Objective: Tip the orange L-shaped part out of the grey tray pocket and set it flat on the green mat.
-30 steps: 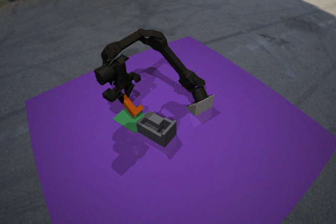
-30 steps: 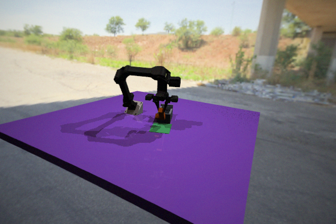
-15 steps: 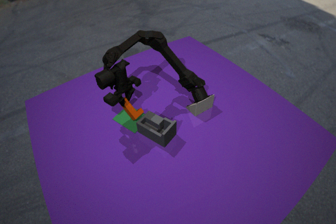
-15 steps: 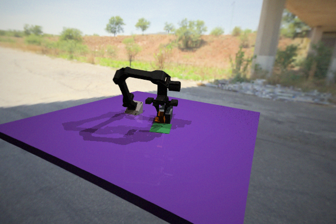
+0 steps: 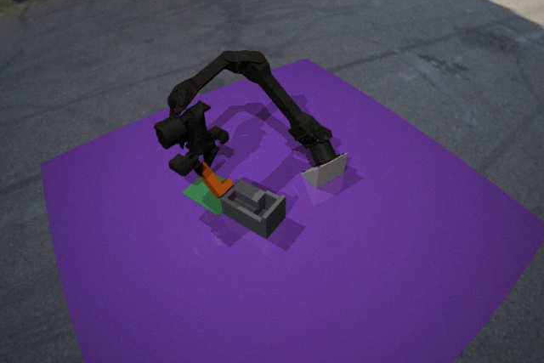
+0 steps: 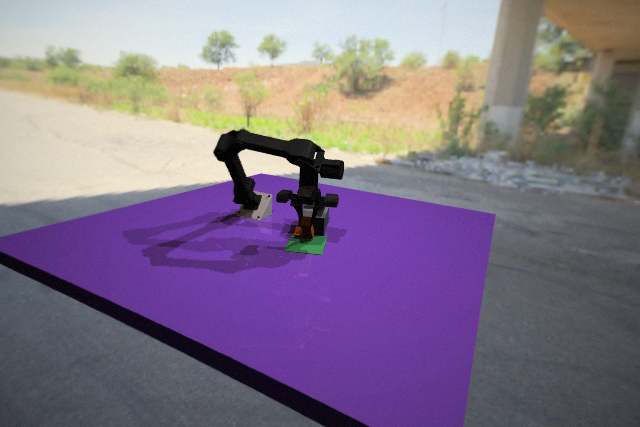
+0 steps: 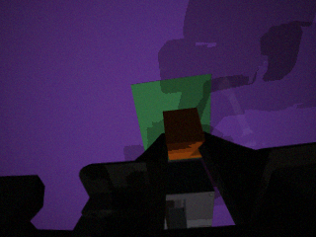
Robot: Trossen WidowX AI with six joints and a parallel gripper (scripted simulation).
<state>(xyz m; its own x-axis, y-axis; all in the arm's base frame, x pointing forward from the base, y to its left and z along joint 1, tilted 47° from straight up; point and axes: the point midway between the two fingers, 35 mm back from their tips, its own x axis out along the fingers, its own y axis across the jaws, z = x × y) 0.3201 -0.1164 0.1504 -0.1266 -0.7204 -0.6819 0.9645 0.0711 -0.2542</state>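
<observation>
My gripper tip is now 20 mm to the right of the green mat and 90 mm above it. Also, from my gripper tip: orange L-shaped part (20 mm behind, 30 mm to the left, 30 mm below).
</observation>
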